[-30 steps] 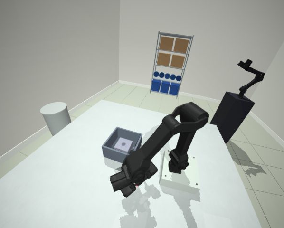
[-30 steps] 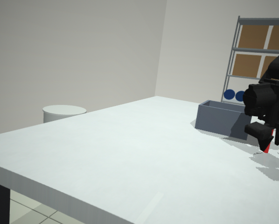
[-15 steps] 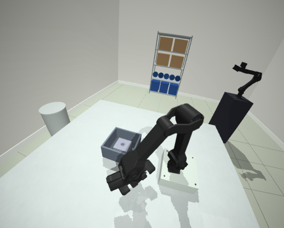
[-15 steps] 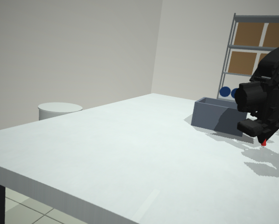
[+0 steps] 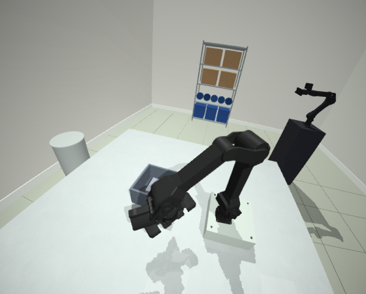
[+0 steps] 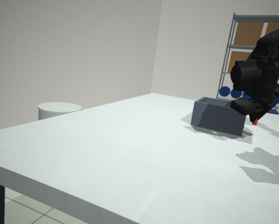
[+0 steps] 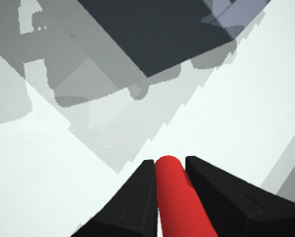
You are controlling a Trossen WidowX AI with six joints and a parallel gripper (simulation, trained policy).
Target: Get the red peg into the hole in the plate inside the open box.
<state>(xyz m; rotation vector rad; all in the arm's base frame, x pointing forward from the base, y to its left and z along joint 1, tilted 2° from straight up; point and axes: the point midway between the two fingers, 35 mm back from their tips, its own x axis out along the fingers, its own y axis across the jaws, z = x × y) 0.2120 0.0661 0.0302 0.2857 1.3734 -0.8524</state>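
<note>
Now: the grey box 100 mm ahead of my gripper tip, 150 mm to the right of it and 50 mm below it. Round my gripper tip: red peg (10 mm to the left, 30 mm above).
</note>
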